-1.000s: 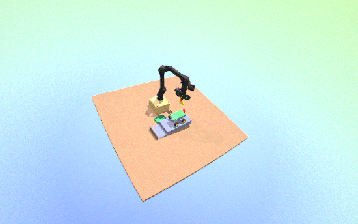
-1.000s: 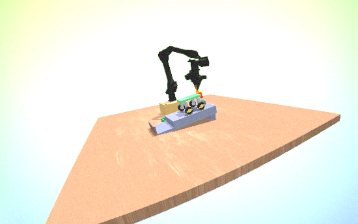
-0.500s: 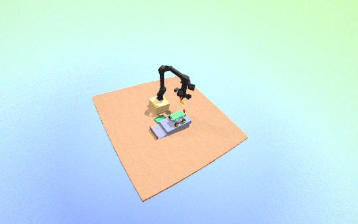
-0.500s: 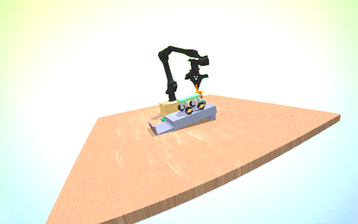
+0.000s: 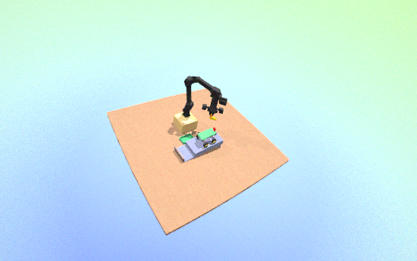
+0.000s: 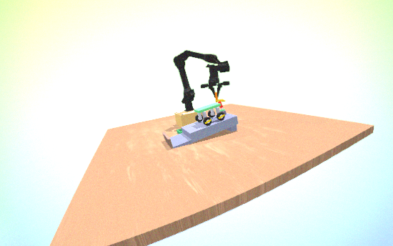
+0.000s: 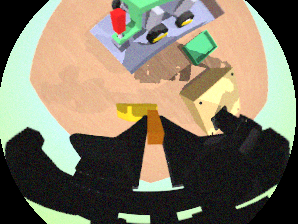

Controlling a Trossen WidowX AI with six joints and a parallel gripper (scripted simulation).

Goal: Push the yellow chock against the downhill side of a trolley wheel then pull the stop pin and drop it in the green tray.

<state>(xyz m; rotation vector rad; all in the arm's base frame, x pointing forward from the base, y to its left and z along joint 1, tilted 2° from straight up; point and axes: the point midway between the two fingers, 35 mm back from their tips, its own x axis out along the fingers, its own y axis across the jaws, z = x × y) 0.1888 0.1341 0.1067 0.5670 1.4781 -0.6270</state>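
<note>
Right now my gripper tip is 1 cm short of the yellow chock, 2 cm to the right of it and 1 cm above it. From my gripper tip the other things lie so: grey ramp 15 cm ahead, 15 cm to the right, 13 cm below; red-headed stop pin 13 cm ahead, 5 cm to the right, 5 cm below; trolley 15 cm ahead, 15 cm to the right, 6 cm below.
</note>
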